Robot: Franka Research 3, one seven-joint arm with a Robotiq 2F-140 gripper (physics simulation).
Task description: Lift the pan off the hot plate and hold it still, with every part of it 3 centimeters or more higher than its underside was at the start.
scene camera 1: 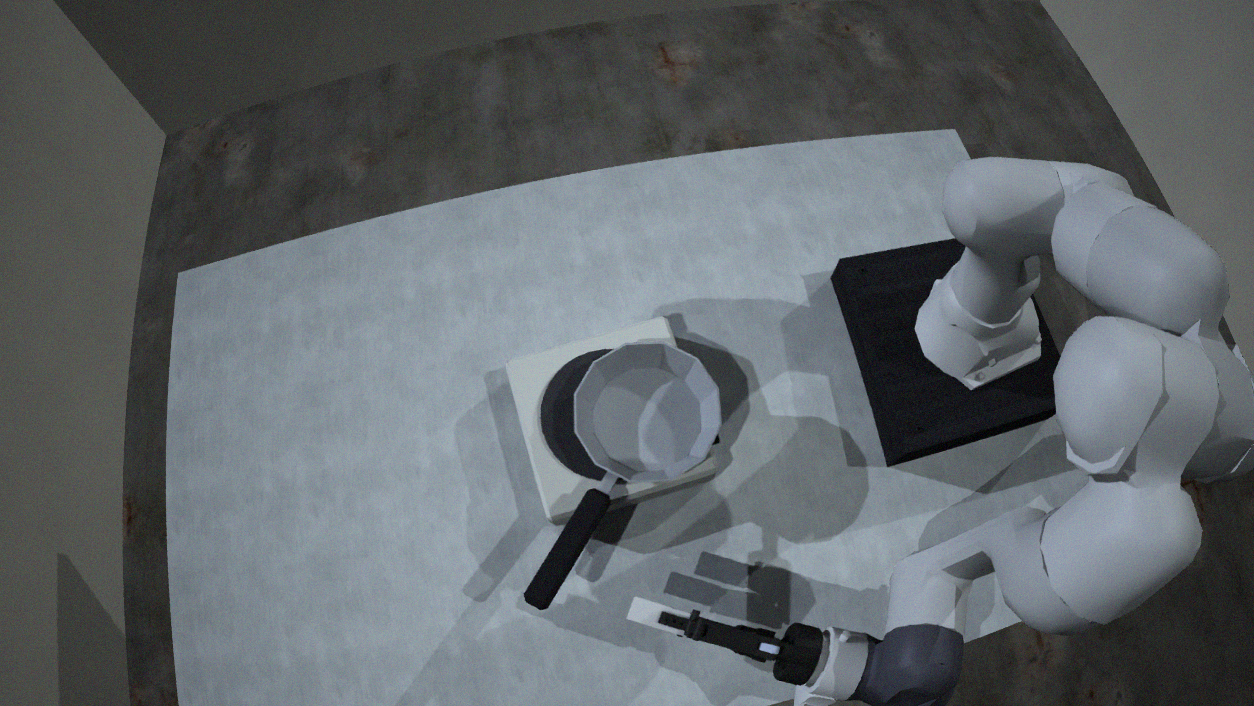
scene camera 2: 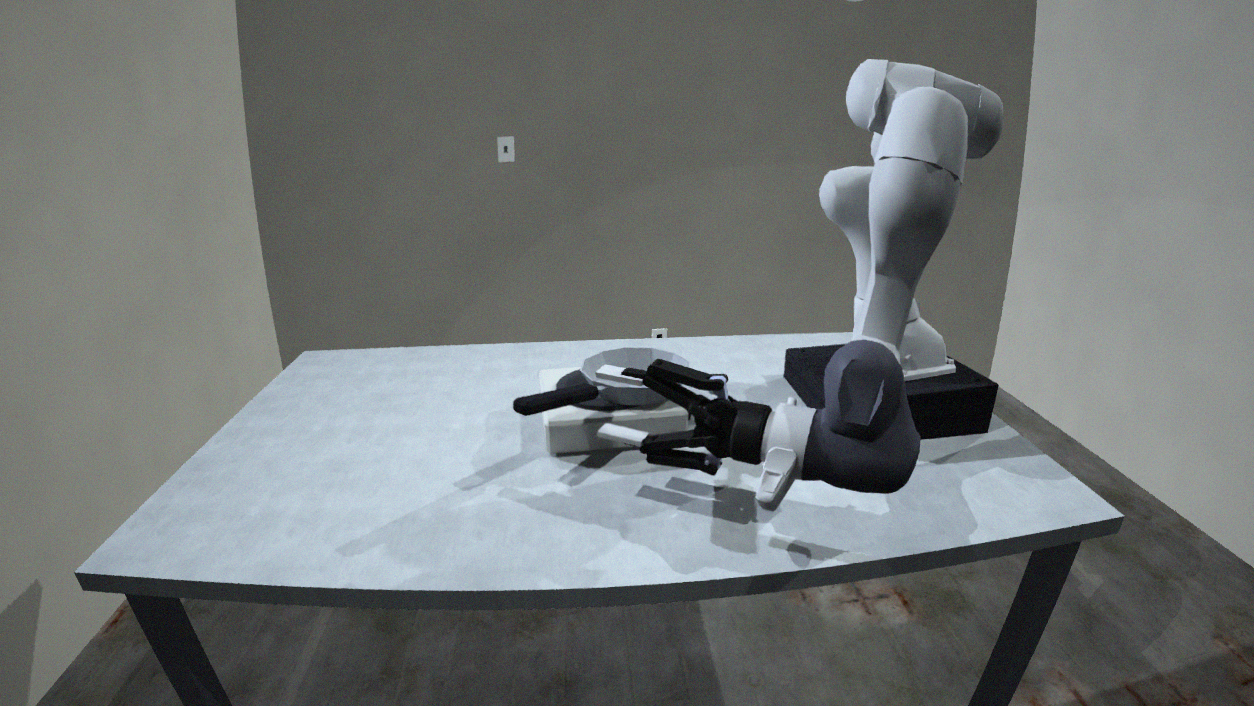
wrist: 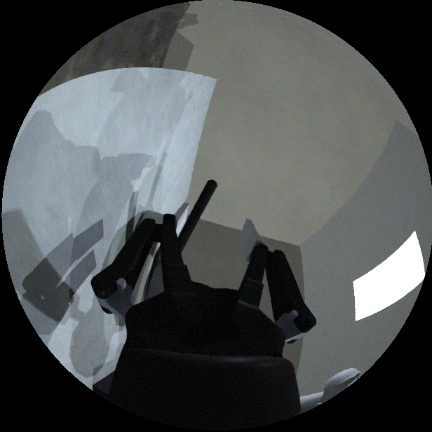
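Observation:
A grey pan [scene camera 1: 647, 412] [scene camera 2: 633, 359] rests on the cream hot plate [scene camera 1: 529, 394] [scene camera 2: 570, 435], whose dark disc shows beside the bowl. The pan's black handle [scene camera 1: 568, 548] [scene camera 2: 548, 401] [wrist: 200, 210] sticks out past the plate's edge toward the front left. My gripper [scene camera 1: 646, 611] [scene camera 2: 611, 403] [wrist: 215, 219] is partly open, with nothing between its fingers. It points sideways at the handle, one finger above the other, with its tips a short way right of the handle in scene camera 1. In the wrist view the handle appears beyond the lower finger; the pan's bowl is mostly hidden there.
The arm's black base block [scene camera 1: 877, 368] [scene camera 2: 952, 412] stands at the right of the pale table [scene camera 1: 307, 368] [scene camera 2: 289, 491]. The hot plate lies between the handle side and the back of the table. The table's front edge is on the near side in scene camera 2.

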